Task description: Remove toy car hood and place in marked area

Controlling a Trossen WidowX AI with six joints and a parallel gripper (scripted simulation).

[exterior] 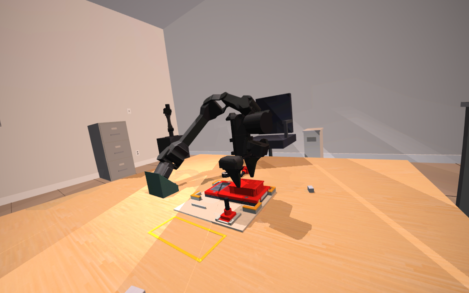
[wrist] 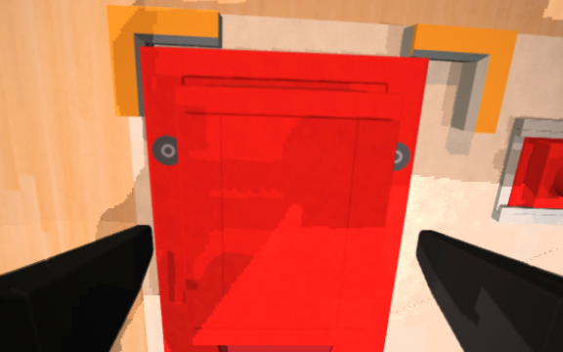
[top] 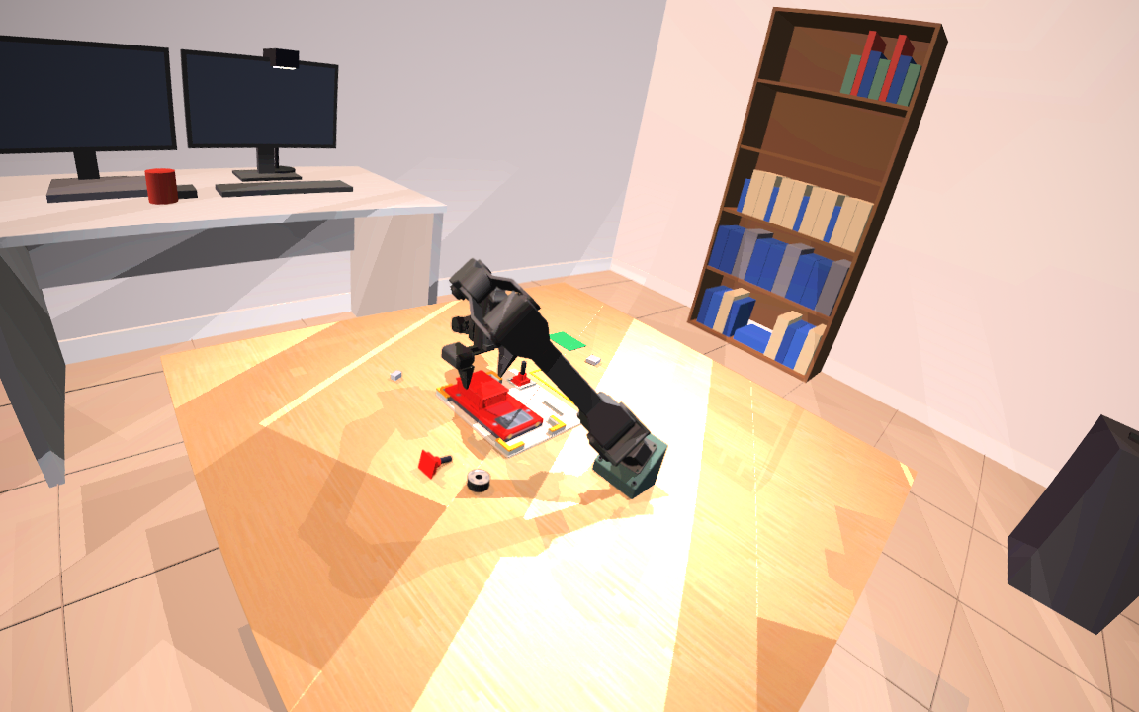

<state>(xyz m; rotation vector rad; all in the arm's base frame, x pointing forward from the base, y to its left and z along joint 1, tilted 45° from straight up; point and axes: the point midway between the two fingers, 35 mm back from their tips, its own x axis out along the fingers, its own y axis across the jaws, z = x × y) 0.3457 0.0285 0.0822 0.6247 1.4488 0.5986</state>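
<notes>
The red hood is 10 mm below my gripper tip. Round my gripper tip: black wheel 200 mm behind, 160 mm to the left, 40 mm below; green patch 120 mm ahead, 400 mm to the right, 50 mm below.
</notes>
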